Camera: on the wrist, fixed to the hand. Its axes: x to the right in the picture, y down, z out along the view.
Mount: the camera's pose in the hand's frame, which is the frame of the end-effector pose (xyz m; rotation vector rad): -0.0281 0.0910 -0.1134 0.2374 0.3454 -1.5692
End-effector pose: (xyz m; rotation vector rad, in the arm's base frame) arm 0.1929 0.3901 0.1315 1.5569 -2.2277 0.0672
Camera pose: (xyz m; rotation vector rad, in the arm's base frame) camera 0.1534 0.4799 0.2424 2.6624 -0.3409 0.1127
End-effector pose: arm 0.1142 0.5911 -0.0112 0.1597 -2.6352 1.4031
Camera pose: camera 0.1363 0.7366 -0.0280 1.4174 -1.2181 0.8913
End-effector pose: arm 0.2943 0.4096 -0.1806 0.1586 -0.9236 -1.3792
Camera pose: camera 0.4387 0.4100 -0.2135 1.4932 -0.5773 -2.4942
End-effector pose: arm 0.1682 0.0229 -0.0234 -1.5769 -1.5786 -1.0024
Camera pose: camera 0.2539 -0.0931 0.0102 0.3037 -2.4241 -1.5560
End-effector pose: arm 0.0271 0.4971 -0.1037 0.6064 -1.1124 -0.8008
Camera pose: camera 0.1506 0.5770 -0.0869 1.8020 -0.2132 -1.7744
